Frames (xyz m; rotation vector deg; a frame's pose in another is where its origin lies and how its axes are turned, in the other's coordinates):
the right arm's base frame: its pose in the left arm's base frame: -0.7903 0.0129 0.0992 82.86 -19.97 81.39
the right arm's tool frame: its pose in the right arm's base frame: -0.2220 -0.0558 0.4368 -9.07 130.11 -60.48
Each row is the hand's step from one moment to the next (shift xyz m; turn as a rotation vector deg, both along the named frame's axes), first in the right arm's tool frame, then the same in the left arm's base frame.
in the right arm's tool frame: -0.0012 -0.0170 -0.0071 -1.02 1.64 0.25
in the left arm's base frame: 0.0128 -0.0127 -0.0039 -1.17 0.62 1.43
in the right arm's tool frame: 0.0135 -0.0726 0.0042 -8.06 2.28 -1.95
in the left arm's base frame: 0.0641 -0.0192 -0.0314 -1.16 -2.49 8.15
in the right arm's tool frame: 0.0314 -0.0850 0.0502 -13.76 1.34 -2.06
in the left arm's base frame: 0.0895 0.0219 -0.0474 0.80 -4.00 13.37
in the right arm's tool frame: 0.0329 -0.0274 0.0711 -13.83 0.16 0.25
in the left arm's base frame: 0.0455 0.0617 -0.0319 2.77 -2.31 13.35
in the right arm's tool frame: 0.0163 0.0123 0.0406 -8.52 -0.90 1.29
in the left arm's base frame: 0.0013 0.0446 -0.0085 3.05 -0.73 8.08
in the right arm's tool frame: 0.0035 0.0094 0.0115 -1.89 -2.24 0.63
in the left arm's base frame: -0.0047 0.0145 0.0002 2.64 -0.57 1.30
